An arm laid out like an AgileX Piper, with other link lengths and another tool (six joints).
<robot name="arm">
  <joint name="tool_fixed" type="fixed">
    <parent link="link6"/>
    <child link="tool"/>
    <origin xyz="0.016 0.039 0.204" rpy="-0.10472 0 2.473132"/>
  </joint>
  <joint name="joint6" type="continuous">
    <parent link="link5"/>
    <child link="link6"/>
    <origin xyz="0 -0.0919 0" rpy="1.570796 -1.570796 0"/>
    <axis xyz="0 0 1"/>
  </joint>
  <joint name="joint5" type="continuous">
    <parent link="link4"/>
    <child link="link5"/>
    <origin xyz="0 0 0" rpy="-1.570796 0 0"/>
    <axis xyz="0 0 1"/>
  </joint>
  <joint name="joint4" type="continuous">
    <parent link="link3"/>
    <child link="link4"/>
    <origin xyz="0.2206 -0.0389 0" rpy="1.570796 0 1.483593"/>
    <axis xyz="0 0 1"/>
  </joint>
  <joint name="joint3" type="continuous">
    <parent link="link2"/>
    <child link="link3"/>
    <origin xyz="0.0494 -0.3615 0" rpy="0 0 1.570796"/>
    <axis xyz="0 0 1"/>
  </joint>
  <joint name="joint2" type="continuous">
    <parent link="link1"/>
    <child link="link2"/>
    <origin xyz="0 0 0" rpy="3.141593 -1.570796 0"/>
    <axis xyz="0 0 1"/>
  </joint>
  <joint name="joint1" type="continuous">
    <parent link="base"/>
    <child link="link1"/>
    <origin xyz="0 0 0.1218" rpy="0 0 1.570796"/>
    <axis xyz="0 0 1"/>
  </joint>
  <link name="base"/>
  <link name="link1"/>
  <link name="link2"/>
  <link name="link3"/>
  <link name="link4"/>
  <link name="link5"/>
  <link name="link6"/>
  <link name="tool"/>
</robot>
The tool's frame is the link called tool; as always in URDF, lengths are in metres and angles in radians. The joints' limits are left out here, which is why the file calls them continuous.
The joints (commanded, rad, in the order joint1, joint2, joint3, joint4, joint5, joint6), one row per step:
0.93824, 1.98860, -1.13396, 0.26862, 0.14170, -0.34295
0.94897, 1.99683, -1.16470, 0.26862, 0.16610, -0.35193
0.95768, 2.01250, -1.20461, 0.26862, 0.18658, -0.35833
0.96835, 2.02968, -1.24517, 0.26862, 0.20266, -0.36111
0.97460, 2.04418, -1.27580, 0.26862, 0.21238, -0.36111
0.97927, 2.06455, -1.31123, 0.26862, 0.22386, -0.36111
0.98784, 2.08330, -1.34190, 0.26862, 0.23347, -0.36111
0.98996, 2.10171, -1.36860, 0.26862, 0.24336, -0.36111
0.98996, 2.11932, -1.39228, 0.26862, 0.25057, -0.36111
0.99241, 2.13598, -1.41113, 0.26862, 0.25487, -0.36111
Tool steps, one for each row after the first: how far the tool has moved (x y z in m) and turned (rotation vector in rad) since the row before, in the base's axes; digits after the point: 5 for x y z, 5 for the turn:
-0.00404, 0.00890, 0.00219, -0.00117, -0.00051, 0.02250
-0.00077, 0.01096, 0.00226, 0.00372, -0.00304, 0.01777
-0.00100, 0.01211, 0.00253, 0.00718, -0.00372, 0.01608
0.00047, 0.00876, 0.00149, 0.00651, -0.00246, 0.00824
0.00162, 0.00913, -0.00058, 0.00437, -0.00066, 0.00705
-0.00114, 0.00926, -0.00120, 0.00308, -0.00017, 0.01058
0.00148, 0.00608, -0.00274, -0.00017, 0.00201, 0.00421
0.00254, 0.00490, -0.00301, -0.00011, 0.00144, 0.00153
0.00082, 0.00473, -0.00386, -0.00126, 0.00164, 0.00337

